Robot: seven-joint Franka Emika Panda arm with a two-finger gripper.
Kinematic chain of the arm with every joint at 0, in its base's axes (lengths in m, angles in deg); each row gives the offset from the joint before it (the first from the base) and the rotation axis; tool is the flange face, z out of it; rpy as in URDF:
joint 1: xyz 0 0 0.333 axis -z
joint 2: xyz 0 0 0 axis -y
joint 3: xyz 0 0 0.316 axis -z
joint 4: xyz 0.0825 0 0 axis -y
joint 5: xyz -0.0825 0 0.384 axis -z
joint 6: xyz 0 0 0 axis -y
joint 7: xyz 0.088 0 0 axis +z
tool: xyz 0 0 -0.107 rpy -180 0 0
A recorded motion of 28 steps. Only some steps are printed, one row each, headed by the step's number.
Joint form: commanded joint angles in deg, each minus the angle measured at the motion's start. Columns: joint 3, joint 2, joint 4, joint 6, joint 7, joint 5, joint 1.
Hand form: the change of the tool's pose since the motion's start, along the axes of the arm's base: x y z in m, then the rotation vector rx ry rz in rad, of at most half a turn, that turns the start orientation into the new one. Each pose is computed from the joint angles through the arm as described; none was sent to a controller.
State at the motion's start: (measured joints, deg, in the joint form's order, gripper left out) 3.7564 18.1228 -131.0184 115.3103 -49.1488 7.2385 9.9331
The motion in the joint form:
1: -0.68 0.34 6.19 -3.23 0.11 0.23 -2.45
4: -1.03 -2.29 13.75 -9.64 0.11 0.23 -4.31
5: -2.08 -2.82 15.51 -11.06 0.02 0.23 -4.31
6: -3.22 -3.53 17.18 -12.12 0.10 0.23 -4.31
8: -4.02 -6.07 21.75 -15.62 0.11 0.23 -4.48
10: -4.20 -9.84 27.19 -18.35 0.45 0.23 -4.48
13: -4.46 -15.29 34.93 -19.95 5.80 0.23 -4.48
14: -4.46 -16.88 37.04 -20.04 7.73 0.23 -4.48
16: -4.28 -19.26 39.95 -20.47 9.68 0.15 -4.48
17: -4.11 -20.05 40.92 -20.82 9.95 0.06 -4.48
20: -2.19 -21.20 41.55 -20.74 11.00 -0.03 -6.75
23: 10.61 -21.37 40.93 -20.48 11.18 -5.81 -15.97
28: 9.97 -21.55 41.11 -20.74 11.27 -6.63 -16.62
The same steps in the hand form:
1: 0.0149 0.0210 0.0499 -0.0215 -0.0547 0.0495
4: 0.0313 0.0350 0.0820 -0.0236 -0.0290 0.0737
5: 0.0352 0.0439 0.0904 -0.0286 -0.0255 0.0867
6: 0.0402 0.0537 0.0970 -0.0339 -0.0231 0.1050
8: 0.0520 0.0607 0.1082 -0.0344 0.0023 0.1143
10: 0.0704 0.0600 0.1163 -0.0327 0.0210 0.1175
13: 0.1003 0.0595 0.1280 -0.0364 0.0198 0.2110
14: 0.1093 0.0586 0.1303 -0.0384 0.0163 0.2441
16: 0.1218 0.0557 0.1306 -0.0378 0.0182 0.2737
17: 0.1254 0.0537 0.1303 -0.0357 0.0213 0.2746
20: 0.1319 0.0574 0.1241 -0.0346 0.0308 0.2992
23: 0.1293 0.0350 0.1179 0.0537 0.0163 0.2365
28: 0.1317 0.0493 0.1171 0.0684 0.0179 0.2598

